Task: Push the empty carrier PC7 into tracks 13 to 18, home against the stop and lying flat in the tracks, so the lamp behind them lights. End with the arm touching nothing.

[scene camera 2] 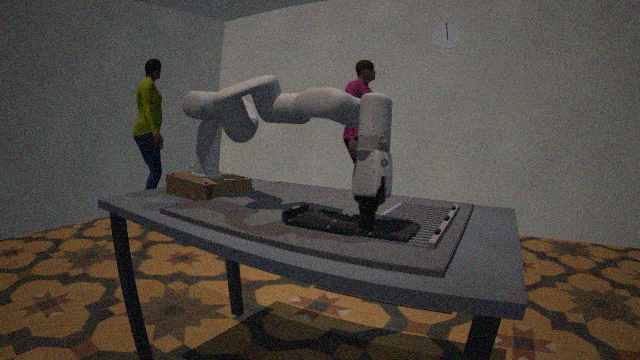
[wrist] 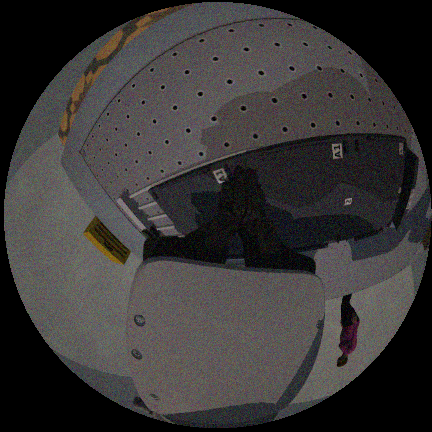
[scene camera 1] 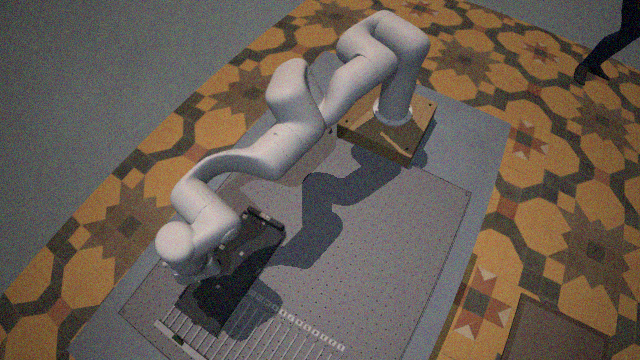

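Where they show: gripper, fingertip midpoint: (scene camera 2: 365, 228) (wrist: 240, 181); arm's base, link origin: (scene camera 2: 206, 175) (scene camera 1: 392, 111).
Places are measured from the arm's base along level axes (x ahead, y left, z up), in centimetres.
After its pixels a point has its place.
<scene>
The dark flat carrier PC7 (scene camera 1: 257, 240) @(z -4.2, x 51.5, y -23.4 cm) (scene camera 2: 320, 223) @(z -4.2, x 53.7, y -29.5 cm) (wrist: 310, 170) @(z -4.2, x 59.4, y -30.7 cm) lies on the perforated board, its front part over the slatted tracks (scene camera 1: 265, 332) (scene camera 2: 425, 216) @(z -5.2, x 78.7, y -10.0 cm) (wrist: 148, 205) @(z -4.8, x 77.9, y -34.8 cm). Bare track shows between its front edge and the white stop bar (scene camera 1: 162, 328) @(z -3.6, x 81.2, y -36.2 cm) (scene camera 2: 445, 225) @(z -3.7, x 84.1, y -24.3 cm) (wrist: 131, 217) @(z -3.7, x 81.8, y -35.3 cm), so the two are apart. Small dark blocks sit along the stop; no lit lamp is visible. My gripper (scene camera 2: 367, 228) @(z -3.5, x 65.1, y -32.6 cm) (wrist: 240, 181) @(z -3.5, x 65.1, y -32.6 cm) is shut and empty, pointing down at the front half of the carrier's top. The fingertips look at or very near its surface; contact is unclear. The wrist hides them in scene camera 1.
The carrier's raised end wall (scene camera 1: 266, 218) @(z -2.2, x 45.6, y -23.0 cm) (scene camera 2: 295, 212) @(z -3.3, x 45.6, y -24.9 cm) (wrist: 407, 190) @(z -2.8, x 45.7, y -24.6 cm) stands on the arm-base side. The arm's wooden base block (scene camera 1: 355, 120) @(z -0.4, x 7.5, y -10.0 cm) (scene camera 2: 225, 187) @(z -2.6, x 12.3, y -5.6 cm) is behind it. White labels (scene camera 1: 312, 327) @(z -5.2, x 67.2, y -2.8 cm) line the tracks' near ends. A yellow block (wrist: 106, 240) shows beyond the table edge. People stand beyond the table.
</scene>
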